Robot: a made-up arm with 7 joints.
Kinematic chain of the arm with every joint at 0, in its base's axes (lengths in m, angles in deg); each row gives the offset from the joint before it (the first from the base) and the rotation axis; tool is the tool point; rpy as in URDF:
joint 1: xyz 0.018 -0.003 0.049 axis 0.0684 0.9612 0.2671
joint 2: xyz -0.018 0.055 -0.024 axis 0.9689 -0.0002 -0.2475
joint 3: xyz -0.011 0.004 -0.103 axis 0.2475 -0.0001 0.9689
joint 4: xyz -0.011 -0.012 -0.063 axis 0.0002 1 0
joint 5: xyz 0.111 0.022 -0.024 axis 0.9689 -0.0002 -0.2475
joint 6: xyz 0.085 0.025 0.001 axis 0.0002 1 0
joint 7: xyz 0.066 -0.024 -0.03 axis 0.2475 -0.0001 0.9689
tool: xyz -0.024 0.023 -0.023 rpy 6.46 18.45 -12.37
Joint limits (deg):
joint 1: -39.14..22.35
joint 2: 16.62..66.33
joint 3: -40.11..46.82
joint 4: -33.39..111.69
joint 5: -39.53..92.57
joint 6: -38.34..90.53
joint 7: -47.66..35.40
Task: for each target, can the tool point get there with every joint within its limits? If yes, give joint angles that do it. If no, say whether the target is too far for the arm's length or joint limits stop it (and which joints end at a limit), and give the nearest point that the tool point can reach.
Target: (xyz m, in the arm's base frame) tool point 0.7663 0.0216 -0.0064
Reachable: no: too far | nearest point 0.3993 0.0607 -0.0686 | short by 0.374 m
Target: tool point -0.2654 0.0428 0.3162
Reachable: no: joint limits stop it (at a limit: joint 1, joint 2, joint 3, joint 4, joint 5, joint 7) | nearest point 0.0556 0.1284 0.1952 | short by 0.354 m
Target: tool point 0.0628 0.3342 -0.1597
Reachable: yes | joints 0.18 55.99 -19.15 65.87 70.98 66.34 28.35
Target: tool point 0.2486 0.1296 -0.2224
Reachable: yes | joints -12.15 46.32 -28.58 19.21 78.54 -17.19 9.04
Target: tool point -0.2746 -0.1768 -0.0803
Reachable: no: joint limits stop it (at a limit: joint 1, joint 2, joint 3, joint 4, joint 7) | nearest point -0.2528 0.0418 -0.1867 | short by 0.244 m
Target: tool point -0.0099 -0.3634 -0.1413
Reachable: no: joint limits stop it (at a limit: joint 1, joint 2, joint 3, joint 5, joint 6, joint 7) | nearest point 0.1024 -0.0955 -0.1706 | short by 0.292 m
